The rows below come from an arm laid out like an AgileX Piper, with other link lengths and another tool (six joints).
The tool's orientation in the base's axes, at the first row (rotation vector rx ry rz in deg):
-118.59 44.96 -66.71
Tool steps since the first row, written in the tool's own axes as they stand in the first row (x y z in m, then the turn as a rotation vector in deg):
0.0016 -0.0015 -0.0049 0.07 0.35 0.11
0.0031 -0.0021 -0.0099 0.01 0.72 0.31
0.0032 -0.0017 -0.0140 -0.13 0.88 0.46
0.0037 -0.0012 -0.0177 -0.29 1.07 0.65
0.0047 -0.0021 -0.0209 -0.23 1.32 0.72
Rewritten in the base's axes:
-0.0033 -0.0014 0.0040 0.06 -0.25 -0.27
-0.0070 -0.0033 0.0072 0.14 -0.39 -0.67
-0.0106 -0.0046 0.0087 0.18 -0.35 -0.92
-0.0138 -0.0061 0.0101 0.24 -0.30 -1.23
-0.0160 -0.0070 0.0126 0.29 -0.49 -1.41

